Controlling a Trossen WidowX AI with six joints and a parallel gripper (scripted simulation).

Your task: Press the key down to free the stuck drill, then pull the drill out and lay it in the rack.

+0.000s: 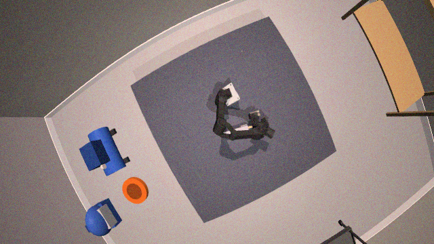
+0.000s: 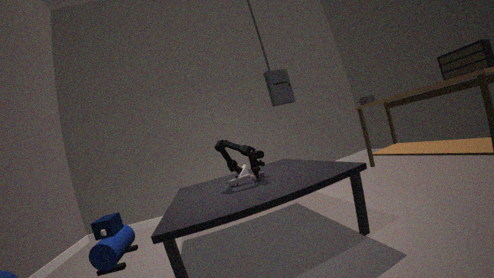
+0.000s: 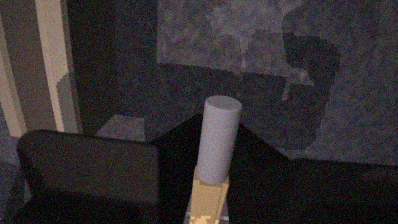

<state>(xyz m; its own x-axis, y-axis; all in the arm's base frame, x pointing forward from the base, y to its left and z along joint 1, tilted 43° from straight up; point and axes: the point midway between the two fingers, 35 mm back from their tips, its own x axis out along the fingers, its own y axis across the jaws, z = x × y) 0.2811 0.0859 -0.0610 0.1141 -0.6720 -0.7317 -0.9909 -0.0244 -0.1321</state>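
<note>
My gripper tip is now 40 mm to the left of the drill and 30 mm below it. From my gripper tip the other things lie so: rack: 70 mm behind, 30 mm to the left.
</note>
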